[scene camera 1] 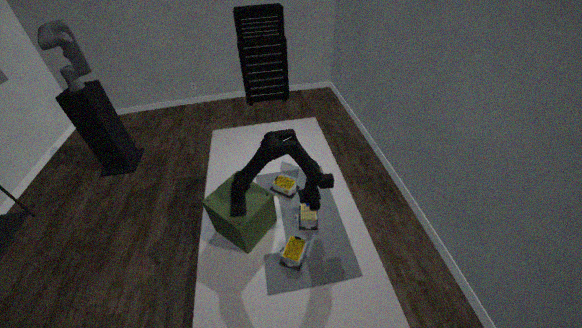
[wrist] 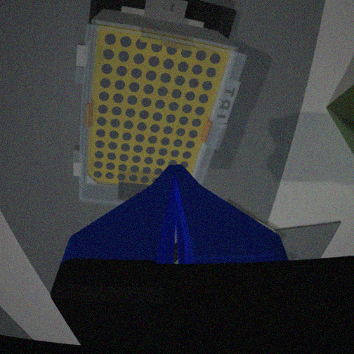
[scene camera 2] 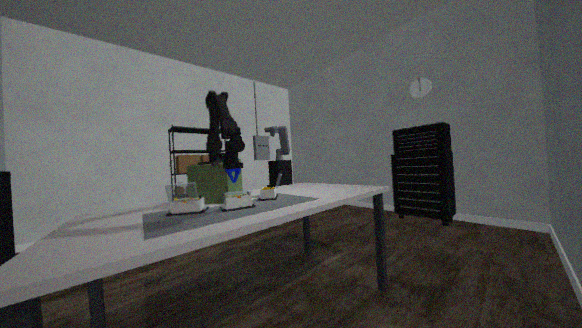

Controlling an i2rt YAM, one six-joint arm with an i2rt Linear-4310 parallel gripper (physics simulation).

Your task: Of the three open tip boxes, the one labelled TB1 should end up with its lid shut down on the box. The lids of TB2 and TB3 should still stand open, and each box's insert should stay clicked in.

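Frame: origin at the arm's base, x up, y right, z ahead, level; millimetres.
Where they show: gripper, fingertip midpoint: (scene camera 1: 306,205) (scene camera 2: 234,182); arm's base, origin of the base link: (scene camera 1: 238,198).
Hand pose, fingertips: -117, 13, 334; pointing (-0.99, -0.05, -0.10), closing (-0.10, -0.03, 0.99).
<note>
Things, the pixels of their top centre, and the offset from my fingertips, as dx, dy, dz. Level surfaces: height alone.
- box labelled TB1, middle of its top: (scene camera 2: 236,191) (scene camera 1: 306,209) -47, -9, -1
- far box, middle of its top: (scene camera 1: 283,182) (scene camera 2: 266,187) -59, -239, -97
- grey mat, its level: dx -125
- white table, its level: dx -128
The box labelled TB1 (wrist: 155,105) (scene camera 1: 308,221) (scene camera 2: 238,201) is the middle of three boxes. Its clear lid lies down over the yellow insert, which looks level; whether the lid's edge is fully latched I cannot tell. My gripper (wrist: 175,176) (scene camera 1: 307,204) (scene camera 2: 233,181) is shut and empty, its blue fingertips a little above this box and overlapping one end of it in the wrist view. The near box (scene camera 1: 293,251) (scene camera 2: 187,205) and the far box (scene camera 1: 284,185) (scene camera 2: 268,193) have clear lids standing open and yellow inserts seated. Their labels are unreadable.
The boxes stand on a grey mat (scene camera 1: 342,265) (scene camera 2: 160,230) on the white table (scene camera 1: 225,140) (scene camera 2: 345,189). A large green block (scene camera 1: 245,225) (scene camera 2: 205,182) stands beside the arm, left of the boxes in scene camera 1; its corner shows in the wrist view.
</note>
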